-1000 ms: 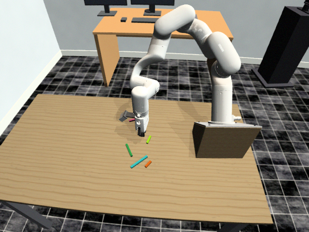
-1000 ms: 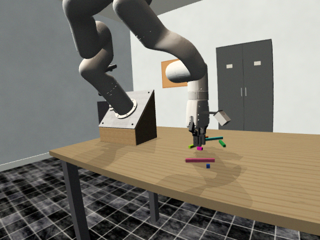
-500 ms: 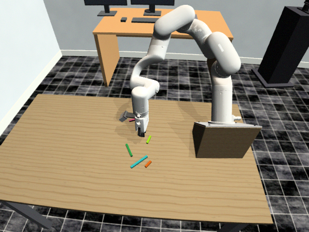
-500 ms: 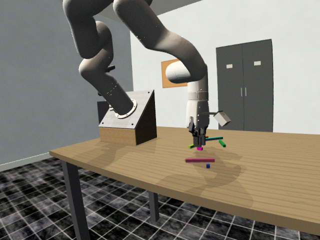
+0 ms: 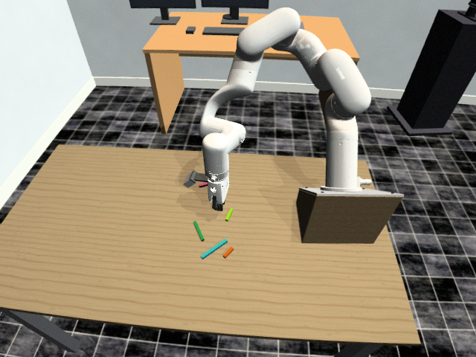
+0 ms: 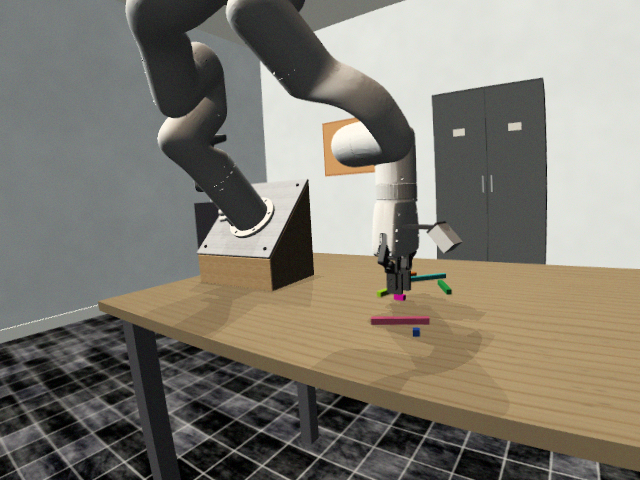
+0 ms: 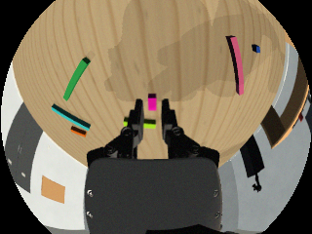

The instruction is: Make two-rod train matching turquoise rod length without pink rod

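Now: hand 3 cm above the magenta rod. Round my hand: lime rod (3 cm behind, 3 cm to the left, 3 cm below); pink rod (3 cm ahead, 12 cm to the right, 3 cm below); green rod (7 cm ahead, 9 cm to the left, 3 cm below).
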